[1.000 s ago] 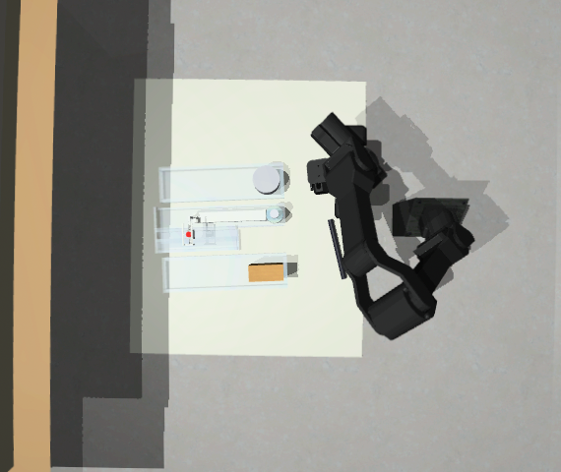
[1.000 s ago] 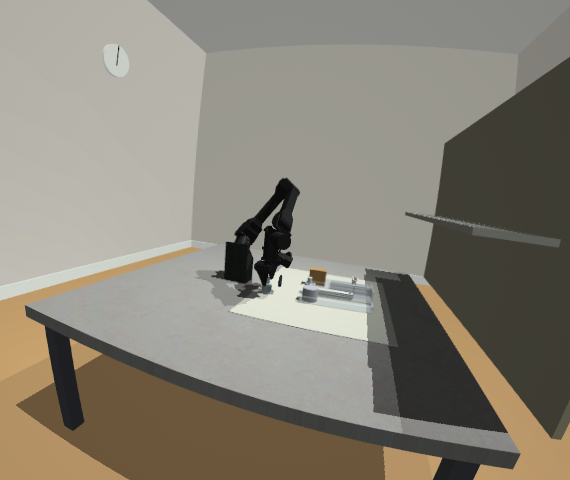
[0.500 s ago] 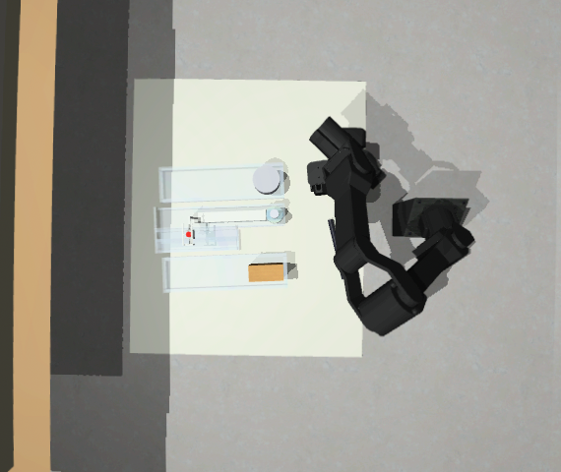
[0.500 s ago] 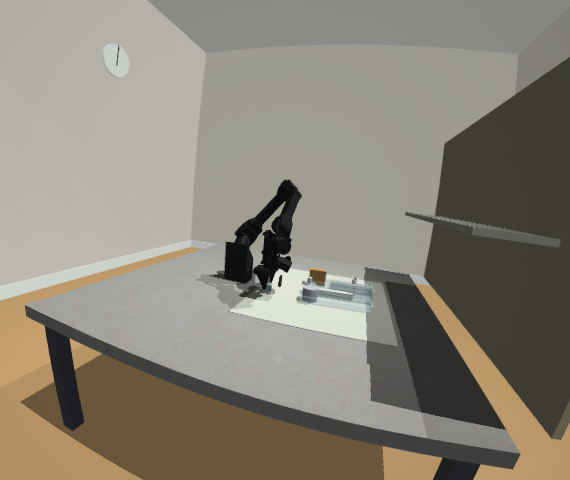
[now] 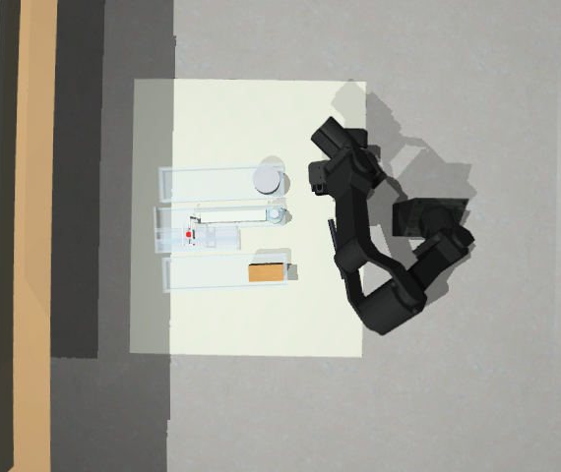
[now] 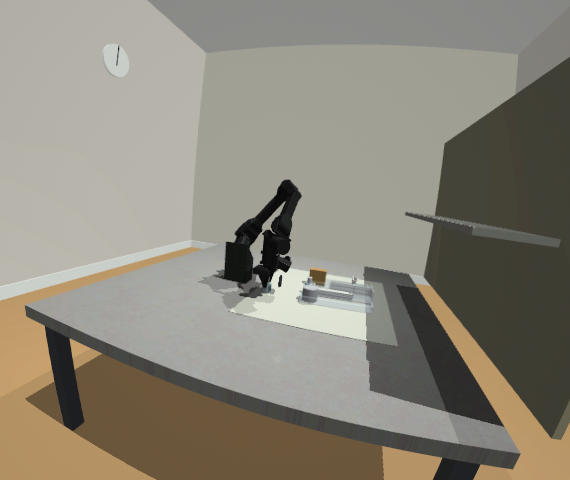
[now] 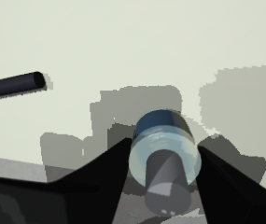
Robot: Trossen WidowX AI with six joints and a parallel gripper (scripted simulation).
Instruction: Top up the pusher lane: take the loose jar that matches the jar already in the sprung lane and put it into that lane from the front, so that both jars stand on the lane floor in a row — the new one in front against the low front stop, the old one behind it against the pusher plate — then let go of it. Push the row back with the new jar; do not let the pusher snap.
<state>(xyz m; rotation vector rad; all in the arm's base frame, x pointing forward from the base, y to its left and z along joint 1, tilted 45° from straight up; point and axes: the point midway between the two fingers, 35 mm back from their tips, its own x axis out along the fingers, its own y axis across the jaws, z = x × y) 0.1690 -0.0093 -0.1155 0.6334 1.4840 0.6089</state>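
My gripper tip is 220 mm short of the cream mat, 80 mm to the right of it and 30 mm above it. The rest, counted from my gripper tip: brown box: 210 mm to the left, 180 mm ahead, 10 mm above; then black rod: 160 mm to the left, 20 mm below, 20 mm ahead; then white pusher part: 270 mm ahead, 110 mm to the left, 20 mm above.
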